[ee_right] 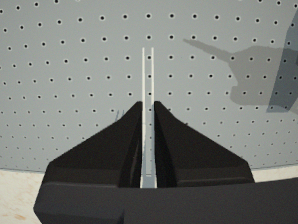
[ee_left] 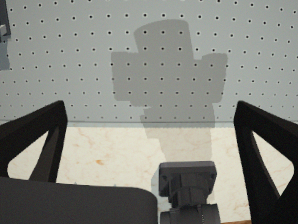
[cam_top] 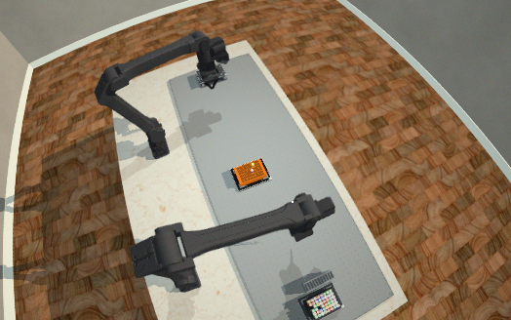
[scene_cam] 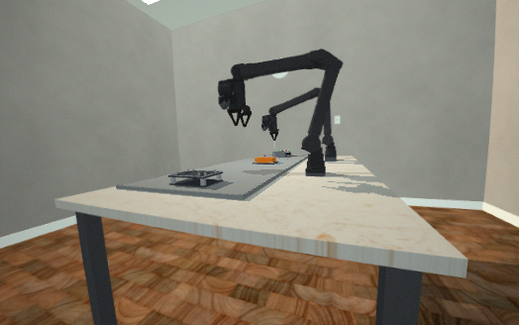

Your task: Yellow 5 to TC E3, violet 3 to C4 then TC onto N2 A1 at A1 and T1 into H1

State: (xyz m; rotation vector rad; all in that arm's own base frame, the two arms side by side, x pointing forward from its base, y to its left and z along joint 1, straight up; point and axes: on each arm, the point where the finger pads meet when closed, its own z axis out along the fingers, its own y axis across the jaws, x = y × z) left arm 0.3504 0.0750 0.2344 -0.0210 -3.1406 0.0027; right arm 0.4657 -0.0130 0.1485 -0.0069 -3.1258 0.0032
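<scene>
The slotted grey holder is 21 cm to the right of my right hand, 15 cm below it and 4 cm ahead of it.
</scene>
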